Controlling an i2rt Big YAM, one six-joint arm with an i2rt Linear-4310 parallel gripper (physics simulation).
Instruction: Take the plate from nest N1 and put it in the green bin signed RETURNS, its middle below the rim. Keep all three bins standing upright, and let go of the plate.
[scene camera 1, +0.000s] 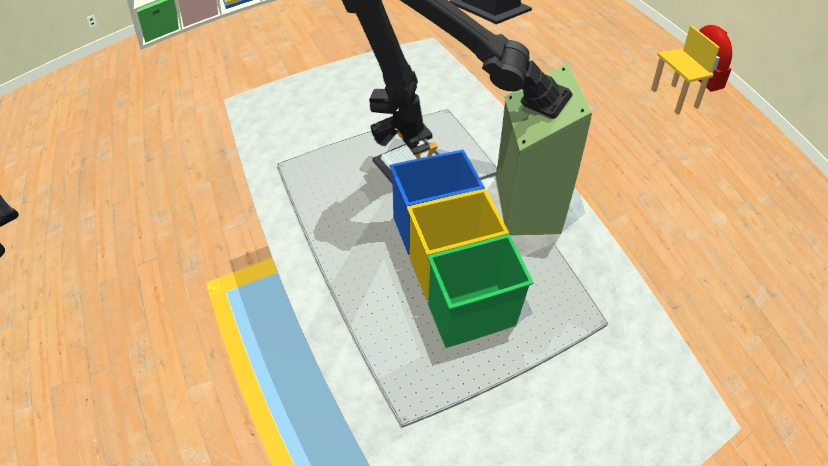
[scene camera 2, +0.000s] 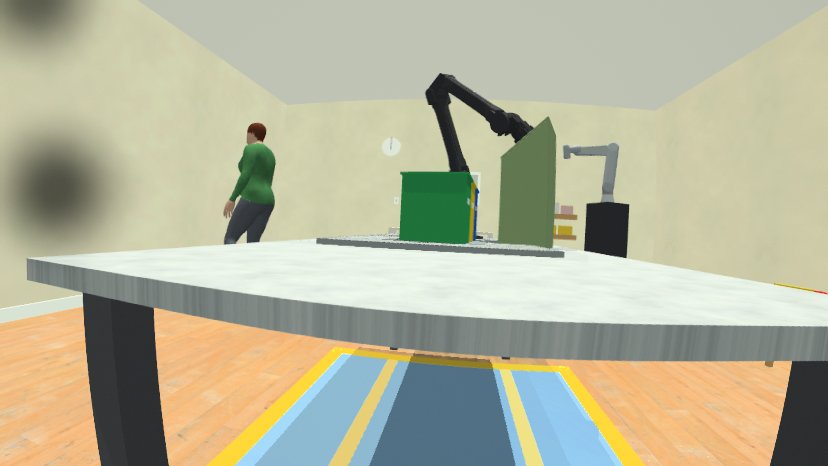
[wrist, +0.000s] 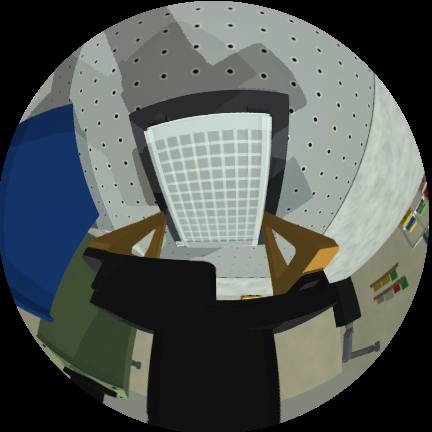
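Where they show: gripper, fingertip midpoint: (scene camera 1: 417, 154) (wrist: 213, 216); arm's base, origin of the base link: (scene camera 1: 548, 99) (scene camera 2: 532, 143).
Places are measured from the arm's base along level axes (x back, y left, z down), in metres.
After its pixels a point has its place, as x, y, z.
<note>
The plate (scene camera 1: 396, 155) {-0.163, -0.339, 0.324} (wrist: 215, 180) {-0.154, -0.321, 0.324}, pale with a grid of wells, lies in a dark nest frame (scene camera 1: 382, 169) {-0.215, -0.337, 0.340} (wrist: 210, 102) {-0.208, -0.334, 0.338} beyond the blue bin. No N1 label is readable. My gripper (scene camera 1: 418, 152) {-0.116, -0.306, 0.331} (wrist: 213, 216) {-0.116, -0.306, 0.331} is open and empty, low over the plate, its fingers apart toward the plate's two long sides; the exact height is unclear. The green bin (scene camera 1: 480, 318) {-0.409, 0.176, 0.259} (scene camera 2: 434, 208) {-0.391, 0.185, 0.264} stands upright at the near end of the bin row. Its RETURNS sign is not readable. In scene camera 2 the bins hide the gripper and plate.
The yellow bin (scene camera 1: 418, 260) {-0.387, -0.027, 0.276} stands upright between the green bin and the blue bin (scene camera 1: 399, 214) {-0.325, -0.153, 0.279} (wrist: 45, 210) {-0.214, -0.158, 0.277}, which is upright beside the nest. The green pedestal (scene camera 1: 533, 185) {-0.100, 0.056, 0.179} (scene camera 2: 524, 202) {-0.073, 0.081, 0.219} (wrist: 90, 310) {-0.057, -0.059, 0.208} carries the arm beside the bin row. A perforated board (scene camera 1: 370, 324) {-0.547, -0.012, 0.350} lies under the bins.
</note>
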